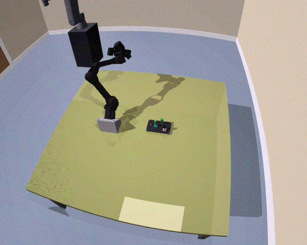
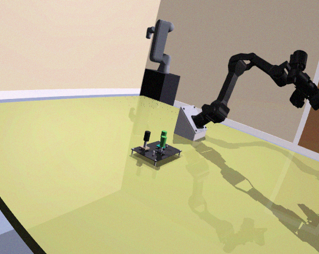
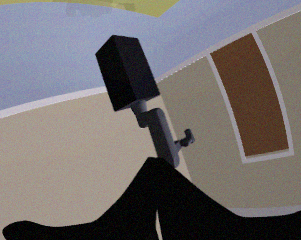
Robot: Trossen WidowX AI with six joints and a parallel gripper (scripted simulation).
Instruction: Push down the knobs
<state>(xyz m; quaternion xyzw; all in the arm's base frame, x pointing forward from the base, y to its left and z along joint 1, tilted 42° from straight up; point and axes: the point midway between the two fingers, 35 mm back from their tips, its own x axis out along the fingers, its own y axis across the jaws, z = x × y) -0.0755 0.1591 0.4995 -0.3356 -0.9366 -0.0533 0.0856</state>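
My gripper tip is now 470 mm short of the green knob, 390 mm to the left of it and 260 mm above it.
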